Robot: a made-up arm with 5 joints.
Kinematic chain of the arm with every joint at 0, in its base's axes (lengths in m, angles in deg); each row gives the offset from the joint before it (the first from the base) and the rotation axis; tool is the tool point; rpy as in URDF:
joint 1: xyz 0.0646 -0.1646 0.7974 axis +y
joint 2: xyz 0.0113 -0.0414 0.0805 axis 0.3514 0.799 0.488
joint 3: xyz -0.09 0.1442 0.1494 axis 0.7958 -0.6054 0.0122
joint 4: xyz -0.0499 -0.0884 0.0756 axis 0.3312 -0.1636 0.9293
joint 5: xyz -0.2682 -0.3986 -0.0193 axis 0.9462 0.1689 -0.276
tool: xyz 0.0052 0.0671 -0.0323 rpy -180 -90 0
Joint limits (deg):
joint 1: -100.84..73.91
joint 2: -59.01..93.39
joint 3: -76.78..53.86
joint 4: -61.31..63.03
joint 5: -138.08..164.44
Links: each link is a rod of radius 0.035 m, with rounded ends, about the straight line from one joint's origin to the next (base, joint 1, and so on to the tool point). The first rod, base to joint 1, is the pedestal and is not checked.
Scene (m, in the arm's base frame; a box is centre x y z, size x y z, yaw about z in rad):
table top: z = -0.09
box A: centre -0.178 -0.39 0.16 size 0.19 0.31 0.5 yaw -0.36
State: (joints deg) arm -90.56 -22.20 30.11 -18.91 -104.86
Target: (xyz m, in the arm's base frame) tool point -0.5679 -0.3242 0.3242
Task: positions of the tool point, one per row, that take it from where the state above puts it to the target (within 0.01 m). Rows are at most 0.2 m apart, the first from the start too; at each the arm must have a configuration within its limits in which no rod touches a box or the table.
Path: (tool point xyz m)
1: 0.1476 -0.2597 0.2523
2: 0.0841 -0.1121 0.2195
3: 0.0434 0.0361 0.2368
4: -0.0935 -0.0024 0.2068
5: -0.2286 -0.0661 0.1966
6: -0.3555 -0.1484 0.2112
7: -0.4696 -0.2388 0.2536
8: -0.5679 -0.3242 0.3242

